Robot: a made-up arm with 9 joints. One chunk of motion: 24 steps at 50 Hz.
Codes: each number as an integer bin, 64 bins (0 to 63) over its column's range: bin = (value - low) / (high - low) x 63, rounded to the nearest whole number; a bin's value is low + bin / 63 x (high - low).
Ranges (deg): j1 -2..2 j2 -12..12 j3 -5..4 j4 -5..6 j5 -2..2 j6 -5..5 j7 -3..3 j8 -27..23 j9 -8..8
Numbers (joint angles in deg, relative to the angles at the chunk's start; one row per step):
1: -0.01 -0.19 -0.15 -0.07 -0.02 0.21 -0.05 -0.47 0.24
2: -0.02 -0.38 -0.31 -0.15 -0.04 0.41 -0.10 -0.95 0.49
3: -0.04 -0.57 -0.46 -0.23 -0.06 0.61 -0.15 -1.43 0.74
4: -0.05 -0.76 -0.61 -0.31 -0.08 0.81 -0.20 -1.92 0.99
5: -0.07 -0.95 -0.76 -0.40 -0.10 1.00 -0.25 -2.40 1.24
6: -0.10 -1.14 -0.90 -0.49 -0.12 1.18 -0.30 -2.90 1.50
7: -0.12 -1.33 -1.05 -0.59 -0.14 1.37 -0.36 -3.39 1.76
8: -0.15 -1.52 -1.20 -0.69 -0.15 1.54 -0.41 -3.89 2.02
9: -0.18 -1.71 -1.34 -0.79 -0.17 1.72 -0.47 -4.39 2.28
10: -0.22 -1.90 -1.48 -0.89 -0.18 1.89 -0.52 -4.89 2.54
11: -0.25 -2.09 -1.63 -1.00 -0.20 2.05 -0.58 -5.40 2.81
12: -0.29 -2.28 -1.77 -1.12 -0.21 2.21 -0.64 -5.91 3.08
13: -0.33 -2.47 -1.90 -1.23 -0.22 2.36 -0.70 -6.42 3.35
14: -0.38 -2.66 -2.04 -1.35 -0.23 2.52 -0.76 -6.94 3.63
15: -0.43 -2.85 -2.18 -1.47 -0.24 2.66 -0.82 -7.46 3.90
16: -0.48 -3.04 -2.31 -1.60 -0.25 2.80 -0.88 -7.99 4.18
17: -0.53 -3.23 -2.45 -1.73 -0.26 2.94 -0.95 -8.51 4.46
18: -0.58 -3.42 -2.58 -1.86 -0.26 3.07 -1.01 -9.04 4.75
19: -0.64 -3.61 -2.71 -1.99 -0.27 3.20 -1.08 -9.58 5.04
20: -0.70 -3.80 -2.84 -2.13 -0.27 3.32 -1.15 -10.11 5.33
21: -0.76 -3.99 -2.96 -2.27 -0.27 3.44 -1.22 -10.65 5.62
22: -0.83 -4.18 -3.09 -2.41 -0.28 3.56 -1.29 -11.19 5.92
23: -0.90 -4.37 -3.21 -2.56 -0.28 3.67 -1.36 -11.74 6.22
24: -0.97 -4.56 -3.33 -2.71 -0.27 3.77 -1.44 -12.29 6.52
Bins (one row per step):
1: 31 31 34 28 31 33 31 33 32
2: 31 31 33 28 31 34 30 33 33
3: 31 30 32 27 31 35 30 32 34
4: 31 30 31 27 30 37 29 32 35
5: 30 29 30 26 30 38 29 31 36
6: 30 29 29 26 30 39 28 30 37
7: 30 28 28 25 29 40 28 30 38
8: 29 28 27 25 29 41 27 29 39
9: 29 27 26 24 29 42 27 28 40
10: 28 27 25 24 29 43 26 28 42
11: 28 26 24 23 28 44 25 27 43
12: 27 26 23 22 28 45 25 27 44
13: 26 25 22 22 28 46 24 26 45
14: 26 25 21 21 28 47 24 25 46
15: 25 24 20 20 28 48 23 25 47
16: 24 24 19 19 28 49 22 24 48
17: 23 23 18 19 27 50 22 23 49
18: 22 23 17 18 27 51 21 23 50
19: 21 22 16 17 27 52 20 22 51
20: 20 22 15 16 27 52 19 21 52
21: 20 21 14 16 27 53 19 21 54
22: 18 21 13 15 27 54 18 20 55
23: 17 20 13 14 27 55 17 19 56
24: 16 20 12 13 27 55 16 19 57

